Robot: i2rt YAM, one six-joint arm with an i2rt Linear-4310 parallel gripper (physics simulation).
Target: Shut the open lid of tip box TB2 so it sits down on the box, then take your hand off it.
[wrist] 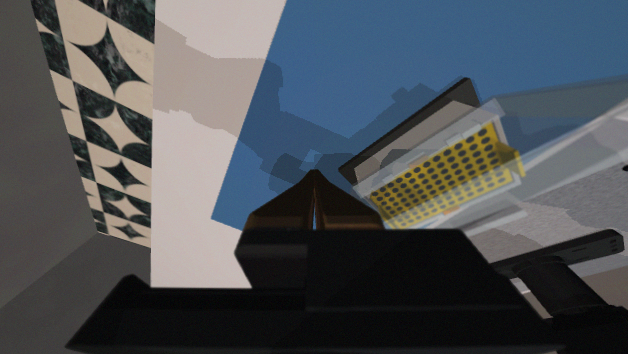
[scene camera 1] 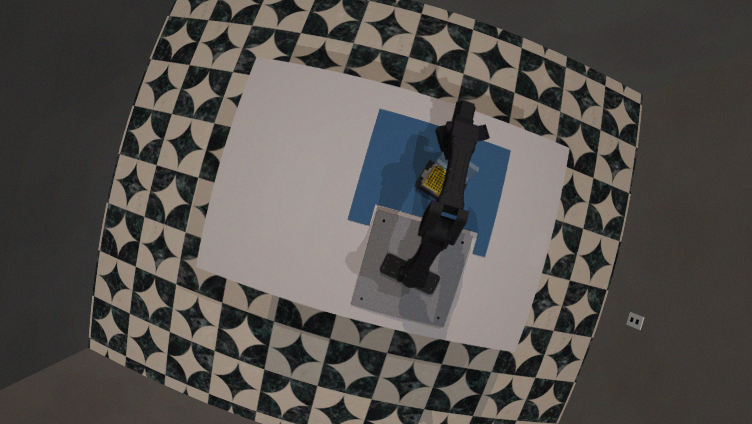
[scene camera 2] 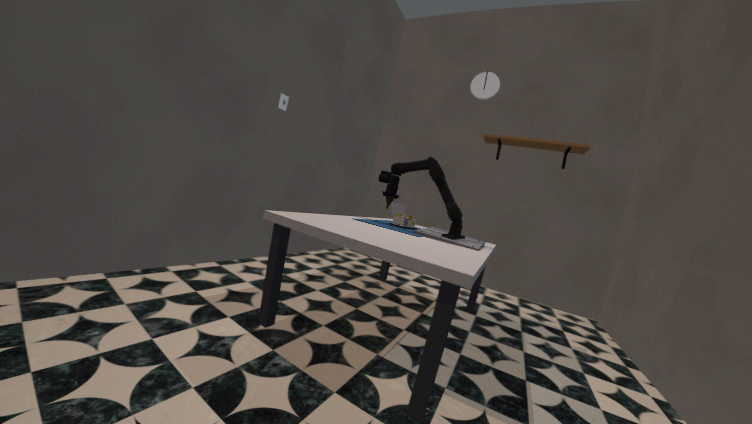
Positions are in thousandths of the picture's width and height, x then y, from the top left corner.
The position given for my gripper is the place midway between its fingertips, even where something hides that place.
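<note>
Shut and holding nothing: my gripper (wrist: 501, 499). A clear lid (wrist: 748, 496) is visible as well.
</note>
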